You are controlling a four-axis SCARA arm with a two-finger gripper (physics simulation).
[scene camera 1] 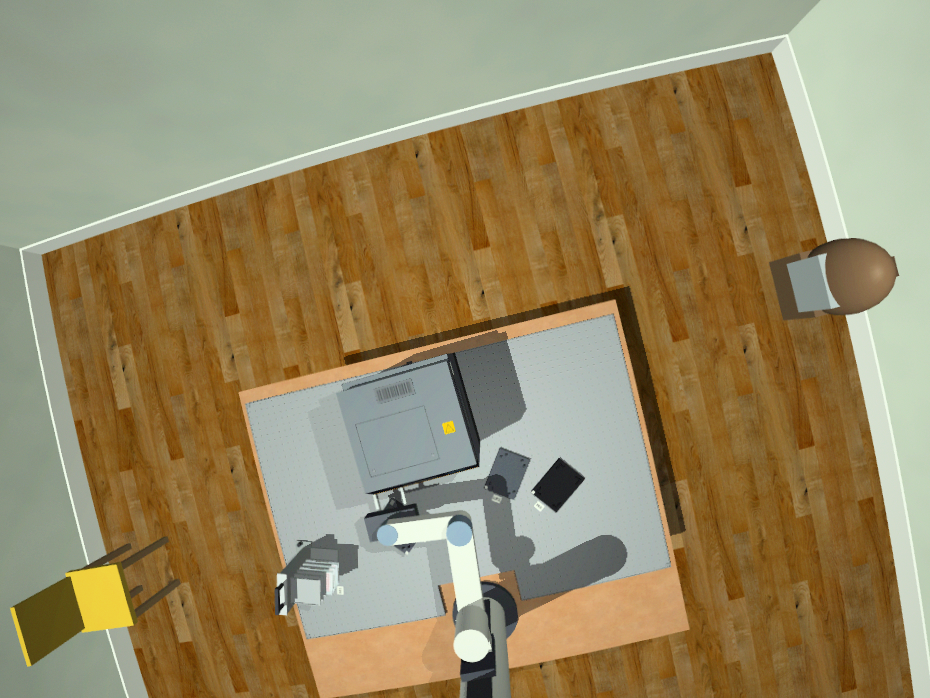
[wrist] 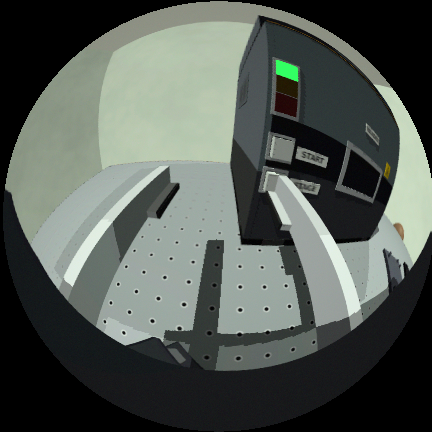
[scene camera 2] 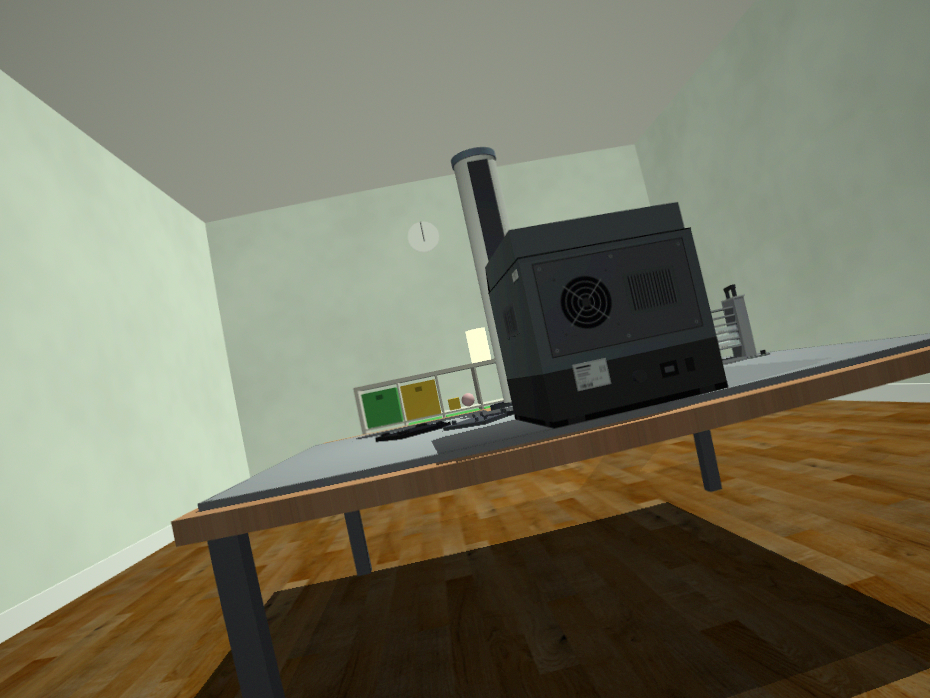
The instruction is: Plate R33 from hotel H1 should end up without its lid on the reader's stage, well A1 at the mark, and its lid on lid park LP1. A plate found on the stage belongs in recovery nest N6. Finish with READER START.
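Where they show: gripper, between the fingertips: [wrist: 222, 178]; arm's base, origin of its link: [scene camera 1: 485, 611].
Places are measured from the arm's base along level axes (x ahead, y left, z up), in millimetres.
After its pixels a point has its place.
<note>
The reader [scene camera 1: 398, 443] {x 789, y 59, z 361 mm} [scene camera 2: 615, 300] {x 994, y 27, z 203 mm} [wrist: 330, 105] {x 648, y 117, z 194 mm} shows its front in the wrist view, its lamp [wrist: 286, 70] {x 644, y 168, z 210 mm} lit green. My gripper [scene camera 1: 389, 497] [wrist: 222, 178] {x 636, y 214, z 97 mm} is at the reader's front, at its narrow setting and empty; the fingers stand apart with bare board between them. The right fingertip overlaps the STAGE button [wrist: 270, 181] {x 639, y 173, z 99 mm}; contact cannot be told. The START button [wrist: 282, 148] {x 639, y 168, z 130 mm} is above it. No stage shows outside the reader. A hotel [scene camera 1: 281, 594] {x 333, y 636, z 198 mm} [scene camera 2: 742, 323] {x 398, y 609, z 116 mm} holds several stacked plates [scene camera 1: 309, 590] {x 314, y 551, z 170 mm}; which is R33 cannot be read.
A grey nest [scene camera 1: 508, 471] {x 527, y -215, z 22 mm} and a black nest [scene camera 1: 558, 484] {x 439, y -382, z 25 mm} lie right of the reader; their labels are unreadable. Another dark fixture [scene camera 1: 405, 549] {x 345, y 215, z 73 mm} [wrist: 155, 348] lies partly hidden under the gripper. The arm's column [scene camera 2: 480, 202] {x 77, y -20, z 701 mm} stands behind the reader in scene camera 2.
</note>
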